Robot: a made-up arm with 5 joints. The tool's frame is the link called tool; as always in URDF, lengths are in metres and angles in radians.
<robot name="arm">
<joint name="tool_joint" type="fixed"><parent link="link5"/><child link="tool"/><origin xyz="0.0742 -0.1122 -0.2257" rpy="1.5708 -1.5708 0"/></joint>
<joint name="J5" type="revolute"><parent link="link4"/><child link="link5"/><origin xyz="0.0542 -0.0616 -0.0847" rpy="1.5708 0 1.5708"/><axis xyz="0 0 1"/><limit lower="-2.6" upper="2.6" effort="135" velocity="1.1"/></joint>
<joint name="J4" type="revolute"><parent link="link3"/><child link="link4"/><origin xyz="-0.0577 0.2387 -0.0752" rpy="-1.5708 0 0"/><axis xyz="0 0 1"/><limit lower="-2.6" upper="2.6" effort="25" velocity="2.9"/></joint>
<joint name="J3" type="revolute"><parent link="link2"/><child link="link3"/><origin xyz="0.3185 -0.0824 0.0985" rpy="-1.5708 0 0"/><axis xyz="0 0 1"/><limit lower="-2.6" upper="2.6" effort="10" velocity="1.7"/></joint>
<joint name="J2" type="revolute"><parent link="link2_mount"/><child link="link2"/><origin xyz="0.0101 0.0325 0.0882" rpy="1.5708 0 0"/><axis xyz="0 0 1"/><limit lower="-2.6" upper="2.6" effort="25" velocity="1.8"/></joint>
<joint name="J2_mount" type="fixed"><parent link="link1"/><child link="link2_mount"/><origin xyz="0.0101 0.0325 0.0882"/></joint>
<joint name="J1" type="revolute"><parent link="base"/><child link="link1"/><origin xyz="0 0 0.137" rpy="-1.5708 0 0"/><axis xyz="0 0 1"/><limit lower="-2.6" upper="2.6" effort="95" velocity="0.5"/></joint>
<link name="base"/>
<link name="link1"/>
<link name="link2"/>
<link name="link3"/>
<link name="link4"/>
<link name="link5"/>
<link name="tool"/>
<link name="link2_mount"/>
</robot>
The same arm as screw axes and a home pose.
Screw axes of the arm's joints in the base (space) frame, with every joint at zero. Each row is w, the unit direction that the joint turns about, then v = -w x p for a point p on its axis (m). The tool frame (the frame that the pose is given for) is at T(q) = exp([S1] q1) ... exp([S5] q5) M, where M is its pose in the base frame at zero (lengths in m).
S1: w 0 1 0 v -0.1370 0.0000 0.0000
S2: w 0 0 1 v 0.1764 -0.0202 0.0000
S3: w 0 1 0 v -0.1705 0.0000 0.3387
S4: w 0 0 -1 v -0.0188 0.2810 0.0000
S5: w 1 0 0 v 0.0000 0.0165 -0.0804
M =
1 0 -0.000004 0.1095
0 1 0.000004 0.0062
0.000004 -0.000004 1 0.1287
0 0 0 1
Joint limits (rad, base to tool): -2.6000..2.6000 -2.6000..2.6000 -2.6000..2.6000 -2.6000..2.6000 -2.6000..2.6000

